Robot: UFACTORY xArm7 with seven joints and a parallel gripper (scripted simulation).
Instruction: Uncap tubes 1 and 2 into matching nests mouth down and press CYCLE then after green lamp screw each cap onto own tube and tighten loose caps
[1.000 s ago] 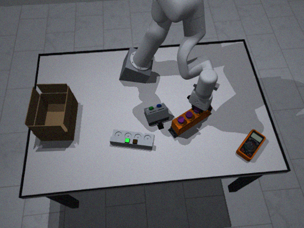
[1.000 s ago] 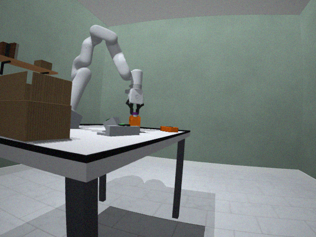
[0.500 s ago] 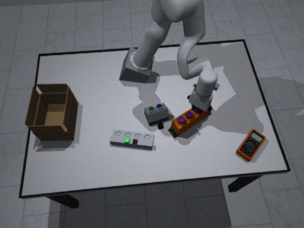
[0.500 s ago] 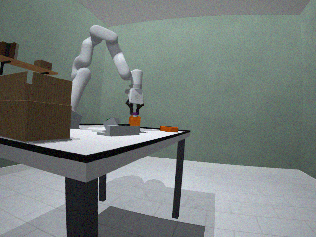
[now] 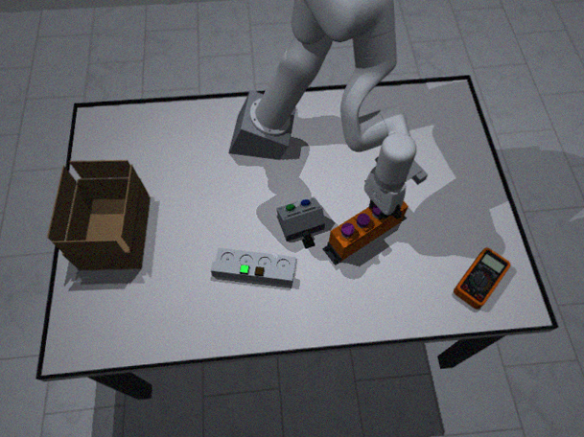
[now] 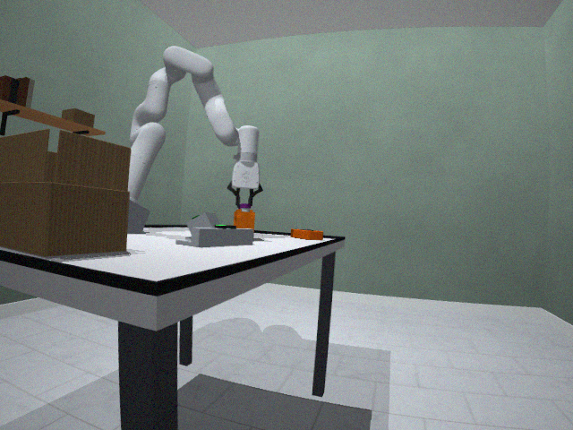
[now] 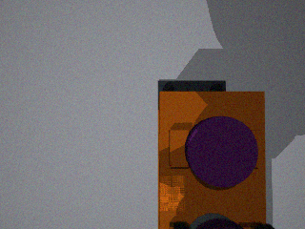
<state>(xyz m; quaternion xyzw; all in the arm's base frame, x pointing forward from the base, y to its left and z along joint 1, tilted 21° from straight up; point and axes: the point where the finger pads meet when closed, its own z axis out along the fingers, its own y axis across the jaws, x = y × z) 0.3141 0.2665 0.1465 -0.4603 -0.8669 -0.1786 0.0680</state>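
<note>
Now: the purple cap 1 cm below my hand. The rest, counted from my hand: tube 1 (4 cm to the left, 3 cm behind, 2 cm below); blue key (19 cm to the right, 6 cm below, 5 cm behind); grey key housing (21 cm to the right, 8 cm below, 2 cm behind).
</note>
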